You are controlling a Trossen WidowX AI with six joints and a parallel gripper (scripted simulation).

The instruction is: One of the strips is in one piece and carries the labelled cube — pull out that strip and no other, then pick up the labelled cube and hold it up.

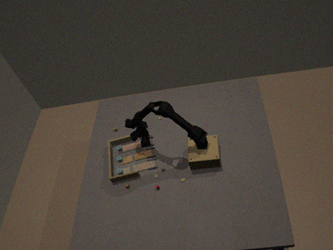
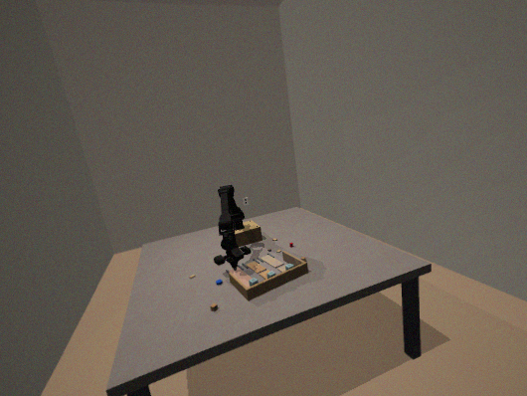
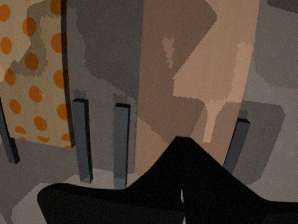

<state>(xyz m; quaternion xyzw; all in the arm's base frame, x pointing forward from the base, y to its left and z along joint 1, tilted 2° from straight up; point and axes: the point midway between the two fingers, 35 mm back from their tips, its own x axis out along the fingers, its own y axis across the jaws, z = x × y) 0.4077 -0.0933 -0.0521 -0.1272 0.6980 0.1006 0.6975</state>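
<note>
Right now my gripper tip is 90 mm to the left of the blue piece and 80 mm short of it.
</note>
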